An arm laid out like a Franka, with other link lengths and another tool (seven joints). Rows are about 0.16 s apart.
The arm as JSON. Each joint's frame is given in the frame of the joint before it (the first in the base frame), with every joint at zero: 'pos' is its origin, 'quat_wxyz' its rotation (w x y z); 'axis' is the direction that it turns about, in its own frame. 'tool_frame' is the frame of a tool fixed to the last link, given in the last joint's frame.
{
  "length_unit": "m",
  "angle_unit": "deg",
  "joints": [
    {
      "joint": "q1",
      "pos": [
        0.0,
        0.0,
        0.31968
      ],
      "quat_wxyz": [
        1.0,
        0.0,
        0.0,
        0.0
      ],
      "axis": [
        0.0,
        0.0,
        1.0
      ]
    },
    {
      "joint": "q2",
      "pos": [
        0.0,
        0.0,
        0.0
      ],
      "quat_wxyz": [
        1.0,
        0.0,
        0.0,
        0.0
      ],
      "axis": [
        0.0,
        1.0,
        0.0
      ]
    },
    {
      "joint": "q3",
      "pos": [
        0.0,
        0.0,
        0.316
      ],
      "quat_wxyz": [
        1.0,
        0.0,
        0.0,
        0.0
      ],
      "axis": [
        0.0,
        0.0,
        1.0
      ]
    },
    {
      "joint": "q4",
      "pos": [
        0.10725,
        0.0,
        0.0
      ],
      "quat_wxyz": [
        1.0,
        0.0,
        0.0,
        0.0
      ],
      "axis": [
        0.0,
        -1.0,
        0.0
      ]
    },
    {
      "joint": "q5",
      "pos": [
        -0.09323,
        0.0,
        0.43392
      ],
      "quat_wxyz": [
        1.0,
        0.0,
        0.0,
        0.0
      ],
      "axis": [
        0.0,
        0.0,
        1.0
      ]
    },
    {
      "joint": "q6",
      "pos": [
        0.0,
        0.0,
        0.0
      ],
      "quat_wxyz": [
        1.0,
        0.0,
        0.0,
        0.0
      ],
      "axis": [
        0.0,
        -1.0,
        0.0
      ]
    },
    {
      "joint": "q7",
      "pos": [
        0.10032,
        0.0,
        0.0
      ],
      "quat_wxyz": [
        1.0,
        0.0,
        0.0,
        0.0
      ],
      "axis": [
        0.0,
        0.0,
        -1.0
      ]
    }
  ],
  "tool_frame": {
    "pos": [
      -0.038,
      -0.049,
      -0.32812
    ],
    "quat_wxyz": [
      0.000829,
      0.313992,
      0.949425,
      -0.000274
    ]
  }
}
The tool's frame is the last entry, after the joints.
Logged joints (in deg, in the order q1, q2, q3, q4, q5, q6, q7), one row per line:
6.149 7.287 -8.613 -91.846 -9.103 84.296 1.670
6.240 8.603 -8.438 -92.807 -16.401 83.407 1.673
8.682 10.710 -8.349 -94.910 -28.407 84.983 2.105
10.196 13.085 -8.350 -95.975 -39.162 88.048 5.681
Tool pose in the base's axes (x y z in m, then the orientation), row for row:
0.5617 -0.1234 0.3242 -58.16 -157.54 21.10
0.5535 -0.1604 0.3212 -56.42 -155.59 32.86
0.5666 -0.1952 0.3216 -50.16 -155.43 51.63
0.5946 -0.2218 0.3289 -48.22 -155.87 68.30
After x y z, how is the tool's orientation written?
As a rotation vector, in degrees.
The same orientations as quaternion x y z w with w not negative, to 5 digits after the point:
-0.34212 -0.92670 0.12412 0.09365
-0.33276 -0.91765 0.19380 0.09815
-0.29199 -0.90479 0.30055 0.07594
-0.27252 -0.88091 0.38600 0.02725

